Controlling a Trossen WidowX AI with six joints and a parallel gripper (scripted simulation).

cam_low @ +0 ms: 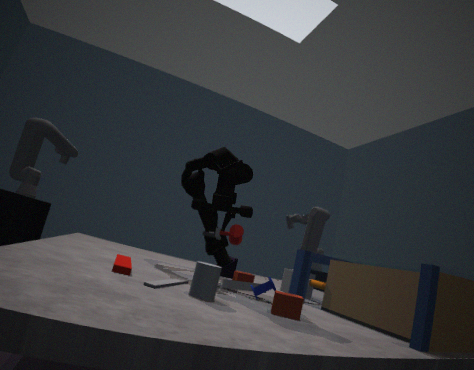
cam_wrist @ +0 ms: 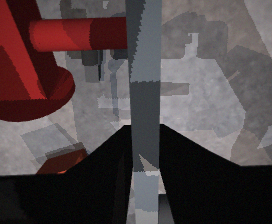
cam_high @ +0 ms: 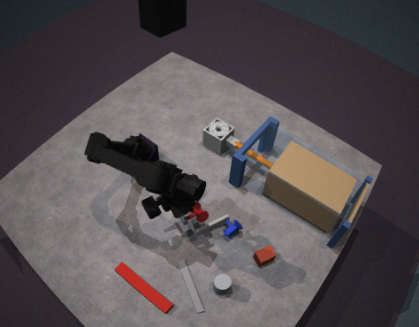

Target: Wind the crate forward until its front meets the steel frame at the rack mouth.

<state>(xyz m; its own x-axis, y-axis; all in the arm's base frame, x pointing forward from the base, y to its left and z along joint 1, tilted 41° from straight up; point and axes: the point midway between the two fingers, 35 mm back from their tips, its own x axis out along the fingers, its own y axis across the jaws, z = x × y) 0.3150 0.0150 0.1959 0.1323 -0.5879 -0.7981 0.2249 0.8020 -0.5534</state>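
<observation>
The grey winch is 380 mm to the left of my gripper tip, 200 mm behind it and 110 mm below it. The rest, counted from my gripper tip: blue t-shaped piece (130 mm to the left, 130 mm ahead, 110 mm below); winch handle with red knob (10 mm to the left, 10 mm ahead, 10 mm above); grey strip (190 mm ahead, 140 mm below, 120 mm to the right).
</observation>
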